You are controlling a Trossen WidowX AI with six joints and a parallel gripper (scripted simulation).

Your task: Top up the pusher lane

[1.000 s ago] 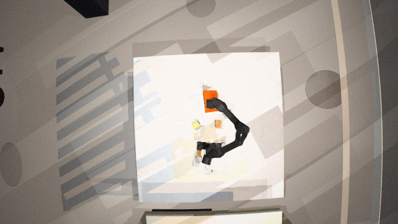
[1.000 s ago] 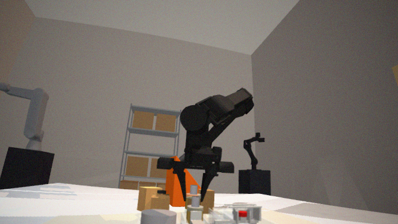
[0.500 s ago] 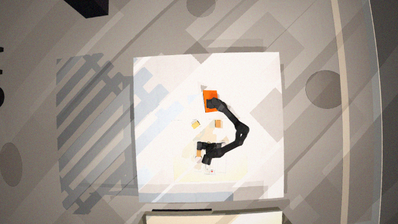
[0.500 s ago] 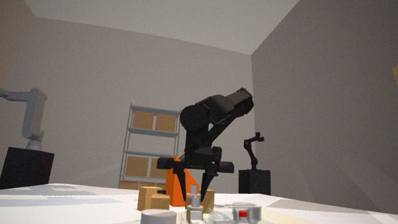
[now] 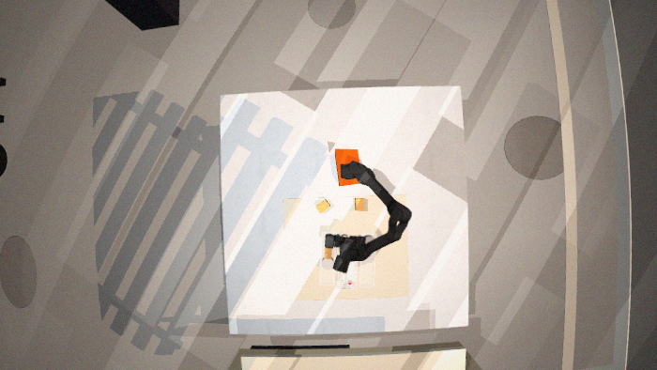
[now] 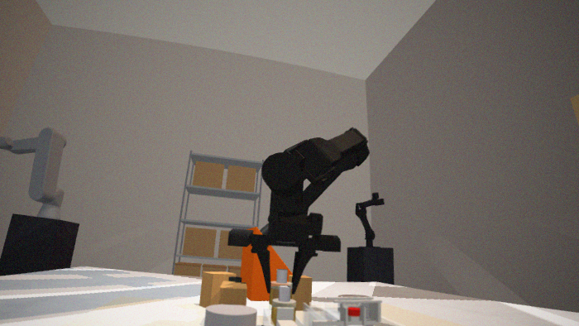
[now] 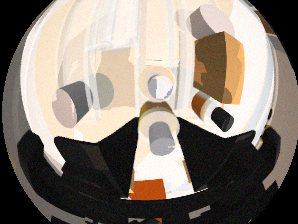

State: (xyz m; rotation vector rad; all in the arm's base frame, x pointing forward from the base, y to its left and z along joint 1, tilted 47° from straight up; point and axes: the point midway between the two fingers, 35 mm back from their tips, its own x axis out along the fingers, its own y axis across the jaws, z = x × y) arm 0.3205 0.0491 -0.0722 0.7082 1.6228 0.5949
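Right now the brown box is 8 cm to the right of my gripper tip, 6 cm ahead of it and 2 cm below it. Also, from my gripper tip: red mark (22 cm ahead, 2 cm above, 1 cm to the left).
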